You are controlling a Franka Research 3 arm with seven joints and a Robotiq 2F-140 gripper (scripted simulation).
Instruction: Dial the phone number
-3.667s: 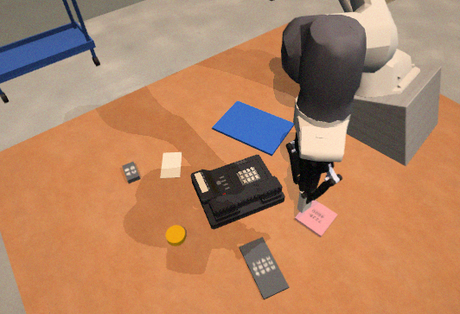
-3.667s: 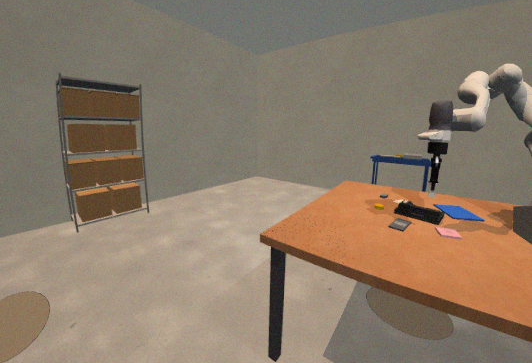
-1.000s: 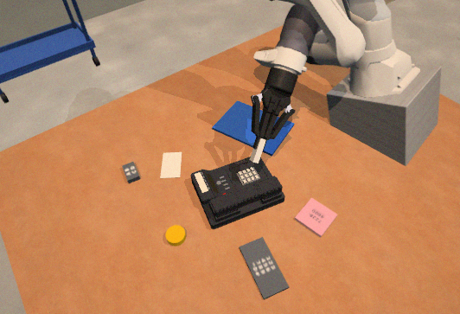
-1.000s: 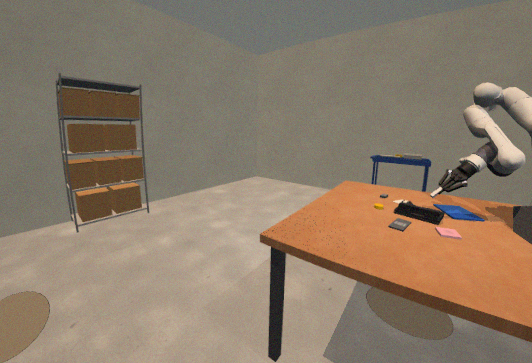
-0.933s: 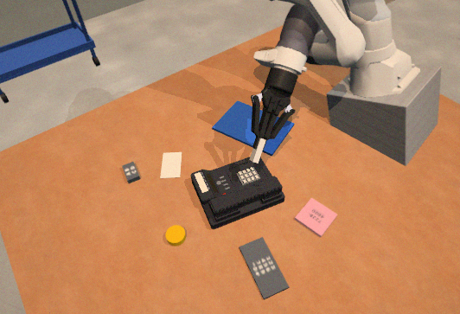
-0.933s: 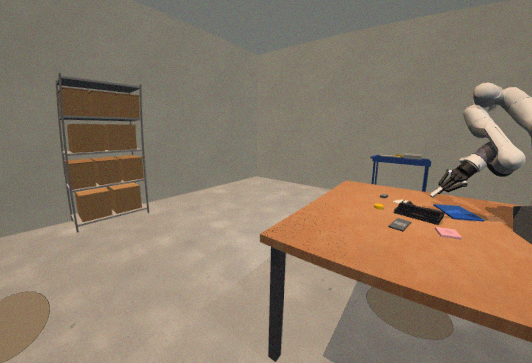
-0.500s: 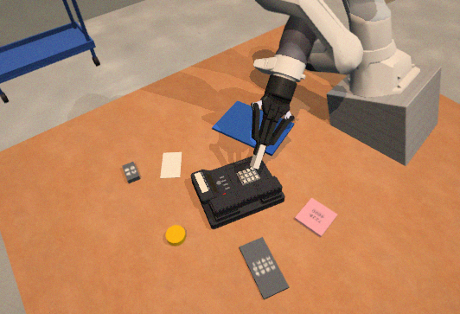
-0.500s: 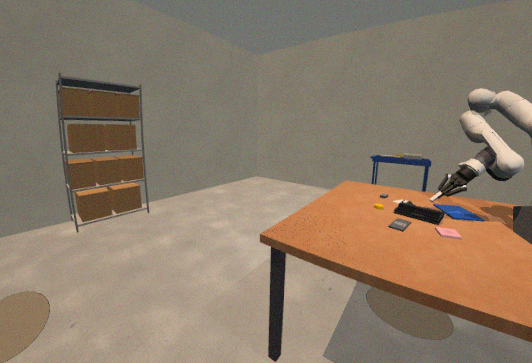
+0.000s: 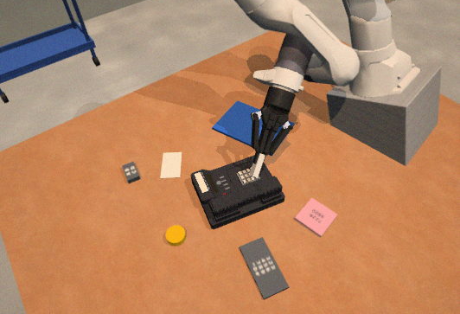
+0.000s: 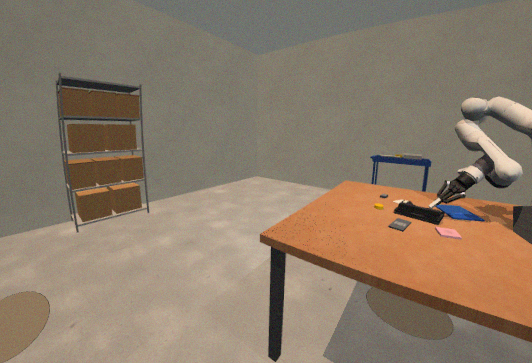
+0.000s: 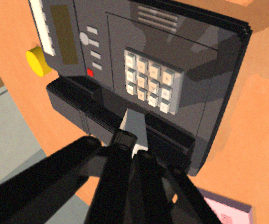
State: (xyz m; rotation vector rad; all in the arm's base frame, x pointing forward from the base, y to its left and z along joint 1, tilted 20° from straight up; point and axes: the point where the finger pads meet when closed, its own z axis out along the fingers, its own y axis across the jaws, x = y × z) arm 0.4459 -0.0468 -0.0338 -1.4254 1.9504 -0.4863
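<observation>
Right now my hand is 7 cm short of the handset, 4 cm to the right of it and 3 cm above it. From my hand the other things lie so: cream card: 21 cm to the right, 17 cm ahead, 8 cm below; then blue pad: 18 cm to the right, 14 cm behind, 8 cm below; then grey keypad slab: 21 cm to the left, 15 cm ahead, 8 cm below.
</observation>
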